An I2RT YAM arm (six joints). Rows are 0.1 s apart.
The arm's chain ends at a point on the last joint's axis. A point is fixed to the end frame.
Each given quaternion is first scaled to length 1.
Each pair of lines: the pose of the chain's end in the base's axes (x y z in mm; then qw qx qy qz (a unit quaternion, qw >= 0)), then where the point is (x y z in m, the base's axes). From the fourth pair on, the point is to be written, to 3 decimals.
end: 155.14, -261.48, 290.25, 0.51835, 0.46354, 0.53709, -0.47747
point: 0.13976 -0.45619 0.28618
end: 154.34, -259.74, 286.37, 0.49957, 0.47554, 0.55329, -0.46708
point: 0.13783 -0.45383 0.27157
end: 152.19, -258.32, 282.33, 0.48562, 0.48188, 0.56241, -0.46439
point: 0.13371 -0.45171 0.26179
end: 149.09, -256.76, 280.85, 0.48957, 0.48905, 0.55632, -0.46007
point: 0.130 -0.450 0.259
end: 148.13, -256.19, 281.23, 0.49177, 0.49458, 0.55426, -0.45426
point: 0.129 -0.449 0.258
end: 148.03, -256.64, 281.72, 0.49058, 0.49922, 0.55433, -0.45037
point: 0.129 -0.449 0.256
